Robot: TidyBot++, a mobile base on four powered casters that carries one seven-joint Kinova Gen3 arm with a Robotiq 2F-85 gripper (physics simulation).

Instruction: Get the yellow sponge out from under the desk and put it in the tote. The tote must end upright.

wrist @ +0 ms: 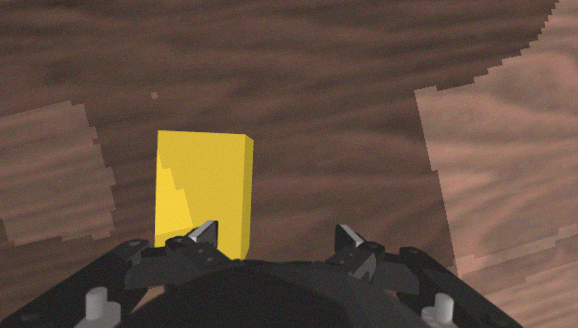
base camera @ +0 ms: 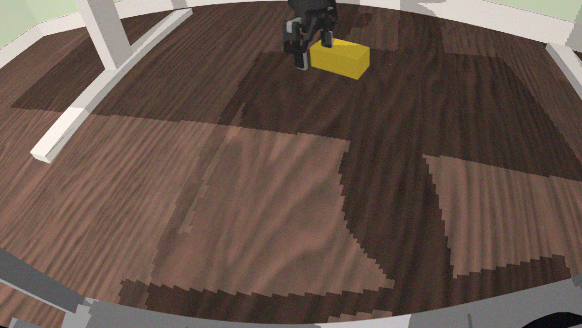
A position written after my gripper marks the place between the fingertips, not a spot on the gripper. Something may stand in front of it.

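A yellow sponge (base camera: 345,58) is visible in the base camera, and the sponge (wrist: 201,176) is visible in the wrist view. My gripper (base camera: 315,56) is visible in the base camera as well, and the gripper (wrist: 277,235) is visible in the wrist view.
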